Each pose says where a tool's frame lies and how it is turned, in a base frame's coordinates. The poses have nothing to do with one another.
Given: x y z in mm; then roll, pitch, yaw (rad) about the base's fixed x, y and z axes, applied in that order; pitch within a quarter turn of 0, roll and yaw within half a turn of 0.
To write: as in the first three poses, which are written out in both.
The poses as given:
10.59 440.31 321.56 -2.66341 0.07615 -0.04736
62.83 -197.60 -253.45 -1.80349 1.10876 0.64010
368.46 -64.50 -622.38 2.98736 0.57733 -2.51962
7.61 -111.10 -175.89 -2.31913 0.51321 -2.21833
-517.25 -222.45 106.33 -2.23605 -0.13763 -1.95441
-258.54 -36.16 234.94 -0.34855 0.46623 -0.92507
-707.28 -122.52 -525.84 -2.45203 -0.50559 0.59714
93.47 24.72 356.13 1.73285 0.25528 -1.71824
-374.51 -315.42 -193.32 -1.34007 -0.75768 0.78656
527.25 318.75 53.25 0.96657 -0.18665 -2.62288
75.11 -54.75 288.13 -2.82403 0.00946 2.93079
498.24 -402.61 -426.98 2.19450 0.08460 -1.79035
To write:
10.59 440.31 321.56 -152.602 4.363 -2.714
62.83 -197.60 -253.45 -103.332 63.527 36.675
368.46 -64.50 -622.38 171.163 33.079 -144.364
7.61 -111.10 -175.89 -132.876 29.405 -127.101
-517.25 -222.45 106.33 -128.116 -7.886 -111.979
-258.54 -36.16 234.94 -19.970 26.713 -53.003
-707.28 -122.52 -525.84 -140.491 -28.968 34.214
93.47 24.72 356.13 99.285 14.626 -98.448
-374.51 -315.42 -193.32 -76.780 -43.412 45.067
527.25 318.75 53.25 55.380 -10.694 -150.280
75.11 -54.75 288.13 -161.805 0.542 167.922
498.24 -402.61 -426.98 125.736 4.847 -102.579

